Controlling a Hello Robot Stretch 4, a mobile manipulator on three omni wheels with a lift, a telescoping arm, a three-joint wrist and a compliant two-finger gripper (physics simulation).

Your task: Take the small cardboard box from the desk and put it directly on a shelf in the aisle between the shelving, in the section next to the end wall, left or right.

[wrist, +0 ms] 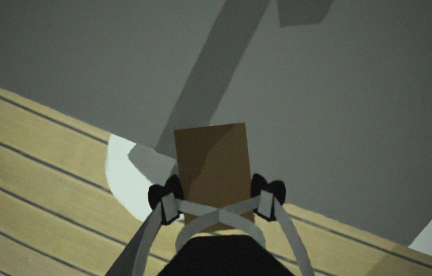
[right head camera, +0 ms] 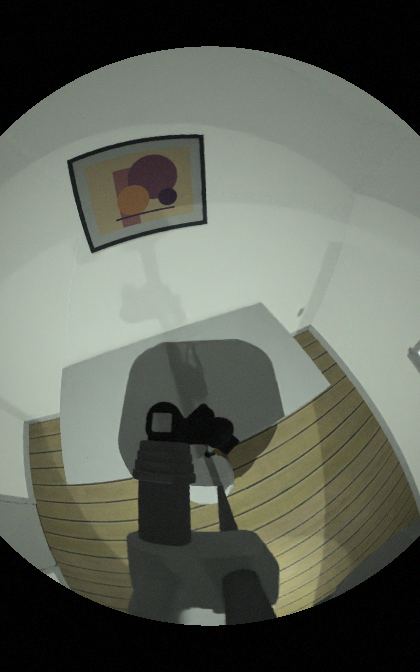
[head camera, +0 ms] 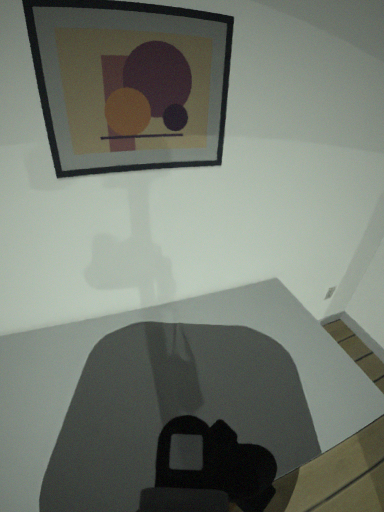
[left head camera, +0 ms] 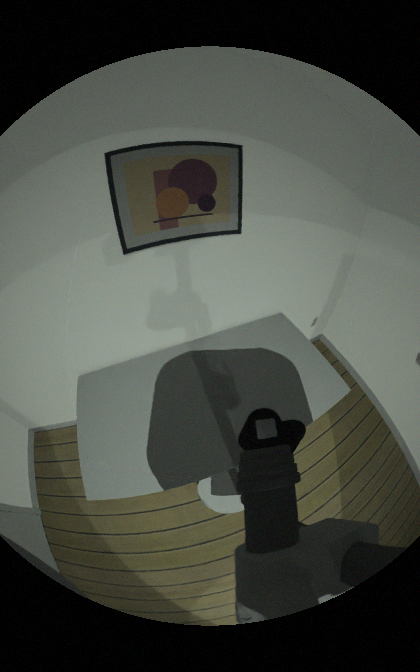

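Pixels of known places: gripper, between the fingertips: (wrist: 216,189); robot's base, origin of its link: (wrist: 168,160).
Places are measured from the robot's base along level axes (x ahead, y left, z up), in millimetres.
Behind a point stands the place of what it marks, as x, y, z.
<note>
The small brown cardboard box (wrist: 212,170) @[188, -69, 865] is between the two fingertips of my gripper (wrist: 216,189) @[174, -88, 837] in the wrist view, with a pad against each side. My gripper is shut on it and holds it over the front edge of the grey desk (head camera: 330,380) @[526, -533, 693] (left head camera: 110,425) (right head camera: 90,425) (wrist: 350,100) @[390, -172, 693]. In the right head view, a small orange-brown part of the box (right head camera: 219,451) shows beyond the dark wrist. In the left head view, the arm and wrist hide the gripper and box. The shelving and its aisle do not show in these views.
A framed picture (head camera: 157,80) @[906, 123, 1569] (left head camera: 192,180) (right head camera: 152,175) hangs on the white wall behind the desk. Wood-plank floor (left head camera: 140,545) (right head camera: 280,480) (wrist: 45,155) @[-360, 417, -27] lies in front of the desk and at its sides. A side wall stands to the right. The retracted dark arm (left head camera: 271,515) (right head camera: 165,510) points toward the desk.
</note>
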